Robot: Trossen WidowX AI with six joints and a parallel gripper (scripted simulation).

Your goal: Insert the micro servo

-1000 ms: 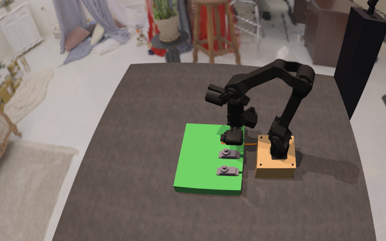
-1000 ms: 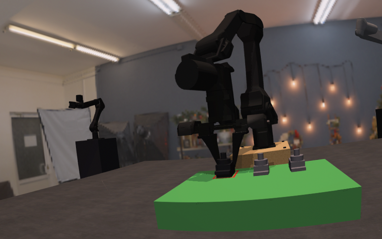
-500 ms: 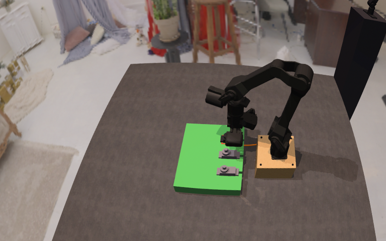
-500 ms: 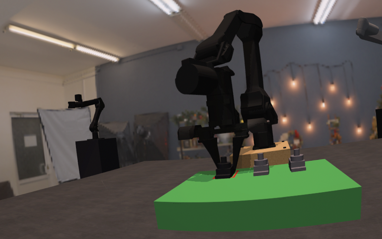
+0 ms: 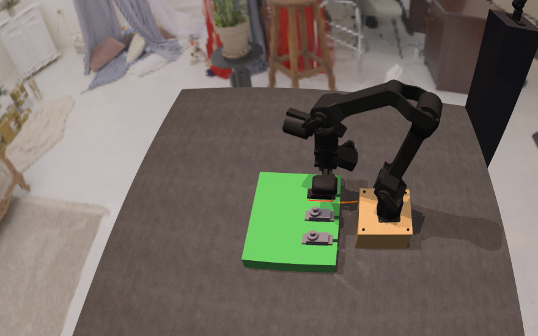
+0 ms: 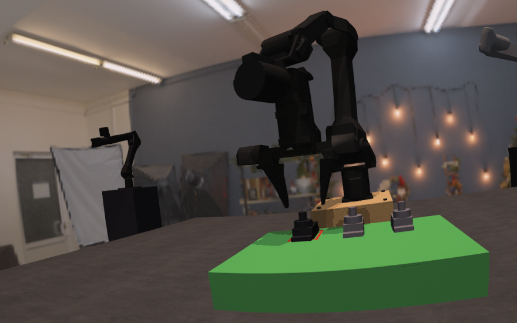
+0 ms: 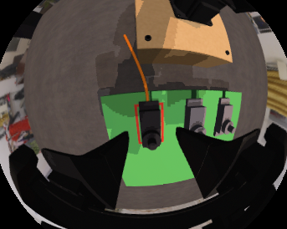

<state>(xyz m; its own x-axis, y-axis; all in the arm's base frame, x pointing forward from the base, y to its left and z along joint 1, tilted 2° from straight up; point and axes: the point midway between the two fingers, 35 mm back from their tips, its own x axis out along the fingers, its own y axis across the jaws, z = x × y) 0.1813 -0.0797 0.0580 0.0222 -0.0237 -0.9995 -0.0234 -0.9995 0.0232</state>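
Right now my gripper tip is 120 mm short of the green deck, 70 mm to the right of it and 70 mm above it.
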